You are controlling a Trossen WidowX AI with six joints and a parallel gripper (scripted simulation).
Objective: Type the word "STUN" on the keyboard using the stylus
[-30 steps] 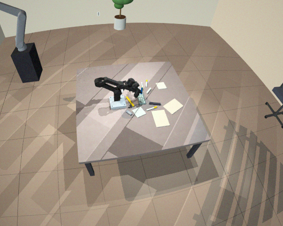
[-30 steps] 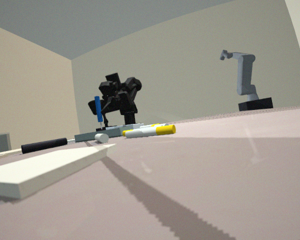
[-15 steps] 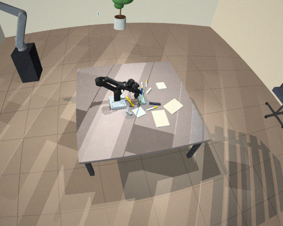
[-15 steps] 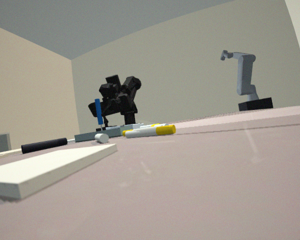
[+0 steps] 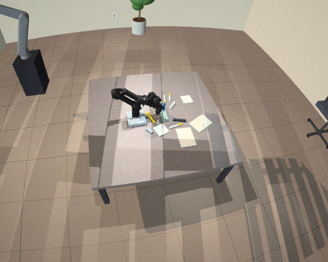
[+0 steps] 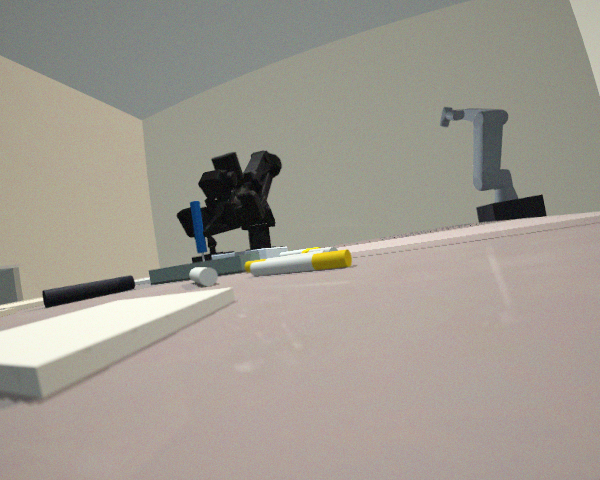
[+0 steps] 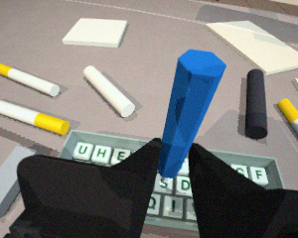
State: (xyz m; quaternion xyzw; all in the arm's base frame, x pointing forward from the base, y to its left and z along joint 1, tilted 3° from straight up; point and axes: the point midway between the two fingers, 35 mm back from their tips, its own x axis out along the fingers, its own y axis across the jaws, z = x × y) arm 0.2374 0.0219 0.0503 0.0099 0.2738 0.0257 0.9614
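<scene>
The grey block is 30 mm behind my gripper tip, 140 mm to the left of it and 70 mm below it. Round my gripper tip: white cylinder: 110 mm ahead, 90 mm to the left, 60 mm below; yellow marker: 130 mm behind, 50 mm to the right, 60 mm below; stylus: 20 mm below.
</scene>
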